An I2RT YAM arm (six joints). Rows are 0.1 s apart.
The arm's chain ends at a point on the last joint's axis. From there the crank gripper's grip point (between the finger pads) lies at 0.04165 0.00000 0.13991 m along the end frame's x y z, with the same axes.
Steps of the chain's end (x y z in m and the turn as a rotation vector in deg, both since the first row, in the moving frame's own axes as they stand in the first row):
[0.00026 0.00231 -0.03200 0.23 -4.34 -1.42]
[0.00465 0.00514 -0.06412 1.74 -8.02 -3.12]
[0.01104 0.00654 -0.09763 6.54 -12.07 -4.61]
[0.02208 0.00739 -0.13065 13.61 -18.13 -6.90]
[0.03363 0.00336 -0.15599 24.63 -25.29 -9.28]
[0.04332 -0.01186 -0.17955 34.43 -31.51 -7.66]
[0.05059 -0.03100 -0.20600 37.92 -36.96 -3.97]
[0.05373 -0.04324 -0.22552 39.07 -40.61 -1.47]
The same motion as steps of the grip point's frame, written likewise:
[-0.01047 0.00084 -0.02925 0.23 -4.34 -1.42]
[-0.01544 -0.00091 -0.05978 1.74 -8.02 -3.12]
[-0.01981 -0.01189 -0.09313 6.54 -12.07 -4.61]
[-0.02527 -0.02869 -0.12923 13.61 -18.13 -6.90]
[-0.03319 -0.05808 -0.16590 24.63 -25.29 -9.28]
[-0.03679 -0.09331 -0.20458 34.43 -31.51 -7.66]
[-0.03843 -0.11875 -0.23930 37.92 -36.96 -3.97]
[-0.04098 -0.13299 -0.26326 39.07 -40.61 -1.47]

